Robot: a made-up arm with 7 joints.
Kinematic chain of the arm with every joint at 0, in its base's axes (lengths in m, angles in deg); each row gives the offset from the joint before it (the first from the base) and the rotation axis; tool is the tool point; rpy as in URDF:
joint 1: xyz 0 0 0.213 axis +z
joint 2: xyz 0 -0.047 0.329 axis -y
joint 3: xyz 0 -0.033 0.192 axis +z
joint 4: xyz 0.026 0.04 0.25 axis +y
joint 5: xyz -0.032 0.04 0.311 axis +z
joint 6: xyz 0 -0.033 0.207 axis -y
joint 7: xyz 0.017 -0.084 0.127 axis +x
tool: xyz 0 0 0 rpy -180 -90 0
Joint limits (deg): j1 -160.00..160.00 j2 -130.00..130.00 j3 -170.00..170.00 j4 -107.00..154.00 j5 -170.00..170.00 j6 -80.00..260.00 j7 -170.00..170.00
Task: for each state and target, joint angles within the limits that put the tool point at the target. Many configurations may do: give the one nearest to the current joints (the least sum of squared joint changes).
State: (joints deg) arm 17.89 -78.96 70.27 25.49 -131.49 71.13 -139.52
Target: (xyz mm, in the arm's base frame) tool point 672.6 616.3 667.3
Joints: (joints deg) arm 15.89 -85.22 66.17 47.73 -139.30 82.73 -139.52
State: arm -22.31 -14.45 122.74 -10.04 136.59 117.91 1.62
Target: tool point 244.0 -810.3 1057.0
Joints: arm -55.89 -55.93 128.59 -33.95 139.93 93.82 1.62
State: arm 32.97 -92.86 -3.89 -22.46 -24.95 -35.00 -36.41
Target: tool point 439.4 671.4 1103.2
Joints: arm 58.74 -78.55 -16.75 -40.90 -28.64 -32.33 -36.41
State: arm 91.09 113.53 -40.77 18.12 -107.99 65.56 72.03
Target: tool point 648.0 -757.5 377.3
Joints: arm 121.70 122.47 -48.16 40.02 -114.91 82.59 72.03
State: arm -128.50 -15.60 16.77 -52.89 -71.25 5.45 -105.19
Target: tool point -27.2 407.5 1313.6
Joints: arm -124.17 -22.82 19.33 -65.12 -70.91 4.69 -105.19
